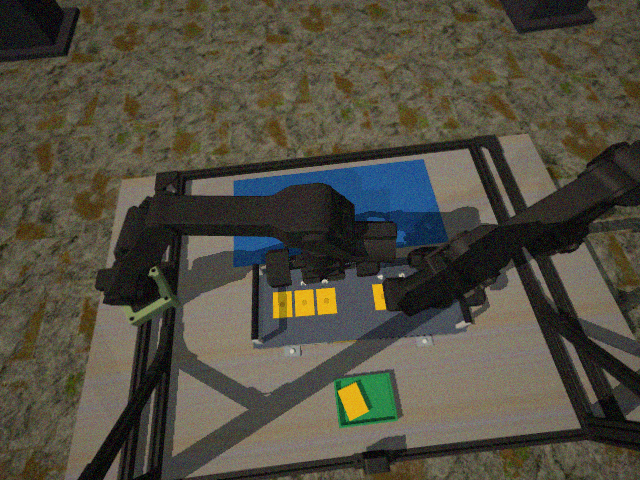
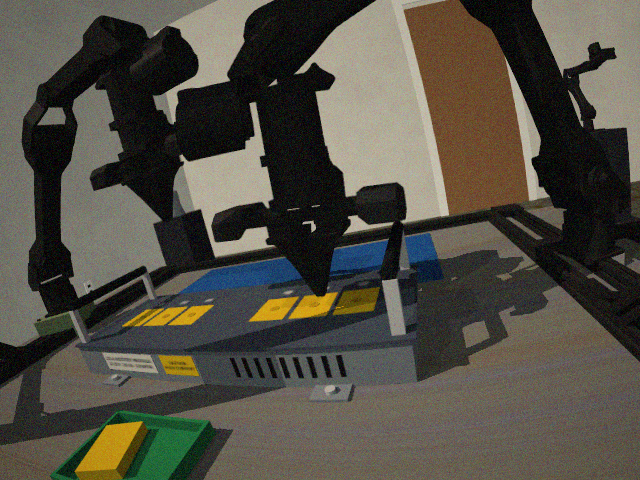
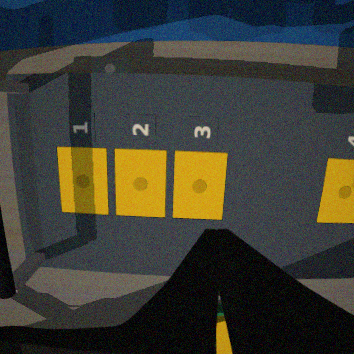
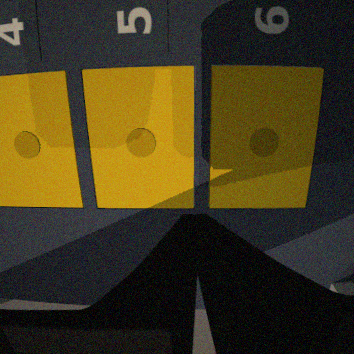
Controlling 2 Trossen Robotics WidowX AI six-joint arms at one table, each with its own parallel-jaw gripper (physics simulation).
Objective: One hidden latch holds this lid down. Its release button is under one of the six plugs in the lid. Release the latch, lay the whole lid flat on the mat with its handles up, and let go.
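Places are measured from the left arm's base along level axes (x ahead, y right, z down), in centimetres.
Pixels of known places: left gripper, fingertip midpoint: (image 1: 323, 275) (image 2: 168, 221) (image 3: 215, 239); right gripper, fingertip midpoint: (image 2: 321, 295) (image 4: 193, 225); left arm's base, link origin: (image 1: 143, 294) (image 2: 63, 309); right arm's base, link origin: (image 1: 539, 246) (image 2: 590, 252).
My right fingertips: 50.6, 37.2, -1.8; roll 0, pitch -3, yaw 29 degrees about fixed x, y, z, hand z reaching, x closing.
Observation:
For each thing: its top centre in the pictures, then the offset to it from my right fingertips, as dx, dy, dz. Level surfaces: height alone.
- Plug 1, top centre: (image 3: 82, 181) (image 2: 143, 317) (image 1: 282, 304) -25.0, -17.0, +2.2
- plug 2, top centre: (image 3: 139, 183) (image 2: 165, 316) (image 1: 304, 302) -20.6, -14.6, +2.2
- plug 3, top centre: (image 3: 198, 186) (image 2: 191, 314) (image 1: 326, 300) -16.3, -12.1, +2.2
- plug 4, top centre: (image 4: 26, 144) (image 3: 344, 191) (image 2: 274, 308) (image 1: 383, 296) -4.9, -5.7, +2.2
- plug 5, top centre: (image 4: 140, 142) (image 2: 314, 305) -0.6, -3.3, +2.2
- plug 6, top centre: (image 4: 263, 142) (image 2: 357, 300) +3.8, -0.8, +2.2
- blue mat, surface height: dz +6.9
- green tray, top centre: (image 2: 129, 449) (image 1: 364, 399) -20.8, +8.9, +5.4
- loose yellow block, top centre: (image 2: 110, 445) (image 3: 218, 340) (image 1: 353, 401) -23.1, +7.7, +5.4
The grey lid (image 1: 310, 330) (image 2: 227, 333) lies on its box, handles up, with six yellow plugs seated in its top. Plug 1 (image 3: 65, 200), plug 2 (image 3: 140, 200) and plug 3 (image 3: 199, 202) form one group; plug 4 (image 4: 45, 175), plug 5 (image 4: 125, 175) and plug 6 (image 4: 260, 190) form the other. My left gripper (image 2: 168, 218) (image 3: 215, 239) is shut and empty, high above the lid. My right gripper (image 2: 321, 293) (image 4: 193, 225) is shut and empty, low over the lid near plugs 5 and 6; contact is unclear. The latch and release button do not show.
The blue mat (image 1: 330, 178) (image 2: 423, 248) lies behind the box. A green tray (image 1: 382, 397) (image 2: 170, 449) in front holds a loose yellow block (image 1: 354, 401) (image 2: 111, 446). Upright handles (image 1: 254, 304) (image 2: 395, 310) stand at the lid's ends. A pale green bracket (image 1: 155, 308) sits by the left arm's base.

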